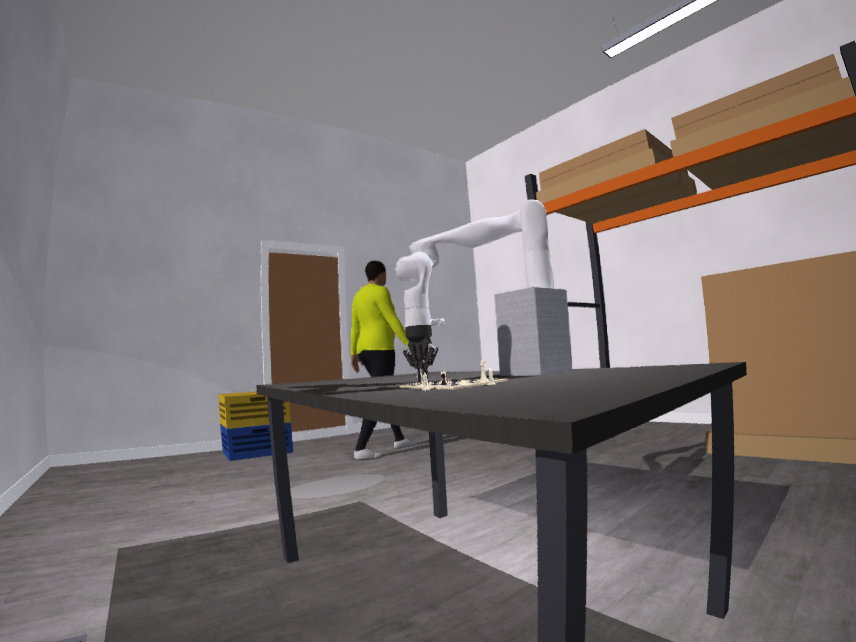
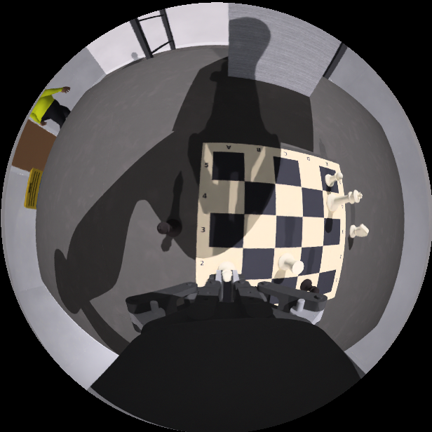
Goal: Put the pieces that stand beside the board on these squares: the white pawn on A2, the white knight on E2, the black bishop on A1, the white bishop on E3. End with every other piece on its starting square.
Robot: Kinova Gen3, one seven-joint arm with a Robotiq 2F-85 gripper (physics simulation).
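Seen in the pictures: gripper, between the fingertips: (image 1: 422,381); arm's base, origin of its link: (image 1: 540,291).
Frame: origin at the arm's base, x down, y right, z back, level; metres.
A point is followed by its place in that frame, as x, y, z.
My gripper (image 1: 421,377) {0.272, 0.090, -0.476} (image 2: 226,277) is shut on a white piece (image 2: 227,270), which looks like the white pawn, over square A2 of the board (image 2: 203,182) (image 1: 409,386) {0.281, 0.080, -0.530}. Whether its base touches the square is hidden. The white knight (image 2: 359,231) stands off the board, beside the E column. A black piece with a rounded head (image 2: 170,228), seemingly the black bishop, stands off the board beside the A column, in shadow. Squares A3 and E3 are bare. A1 is hidden by the gripper. I cannot make out the white bishop for certain.
On the board, a flat-topped white piece (image 2: 290,264) stands on C2, a black piece (image 2: 309,286) near D1, a tall white piece (image 2: 344,200) on E4 and a smaller white piece (image 2: 333,179) on E5. The grey robot pedestal (image 1: 532,331) {0.144, -0.047, -0.127} (image 2: 290,50) stands behind the board.
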